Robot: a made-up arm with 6 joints.
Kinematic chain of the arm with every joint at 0, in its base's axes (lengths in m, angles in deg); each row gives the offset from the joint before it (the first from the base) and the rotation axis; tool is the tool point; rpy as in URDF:
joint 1: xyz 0 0 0.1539 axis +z
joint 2: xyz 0 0 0 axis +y
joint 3: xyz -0.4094 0 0.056 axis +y
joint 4: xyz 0.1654 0 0.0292 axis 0.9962 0 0.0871
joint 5: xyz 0 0 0 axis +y
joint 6: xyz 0.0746 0 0.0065 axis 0.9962 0 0.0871
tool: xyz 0 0 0 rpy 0 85 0
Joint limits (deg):
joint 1: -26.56..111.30
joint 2: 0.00..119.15
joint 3: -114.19..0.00
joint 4: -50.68..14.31
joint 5: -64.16..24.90
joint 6: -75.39..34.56
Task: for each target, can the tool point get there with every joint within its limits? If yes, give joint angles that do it. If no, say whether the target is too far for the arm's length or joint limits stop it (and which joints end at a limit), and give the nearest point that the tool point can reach.
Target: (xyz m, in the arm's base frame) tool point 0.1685 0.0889 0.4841
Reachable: yes | joints 26.99 76.90 -46.91 -18.36 -6.76 18.98
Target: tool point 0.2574 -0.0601 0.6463
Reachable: yes | joints -13.14 87.15 -98.24 -2.24 0.36 -15.72
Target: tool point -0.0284 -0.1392 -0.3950
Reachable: no: joint limits stop it (at a limit: joint 2, joint 3, joint 5) | nearest point -0.0347 -0.1701 0.2136 | short by 0.609 m
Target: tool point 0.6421 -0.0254 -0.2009
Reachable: no: too far | nearest point 0.3692 -0.0146 0.2737 | short by 0.548 m
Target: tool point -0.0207 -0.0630 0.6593
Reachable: yes | joints 67.61 46.79 -84.09 -36.49 6.25 -41.52
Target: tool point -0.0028 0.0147 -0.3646
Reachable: no: joint limits stop it (at a limit: joint 1, joint 2, joint 3, joint 5) | nearest point -0.1550 0.0782 0.2136 | short by 0.601 m
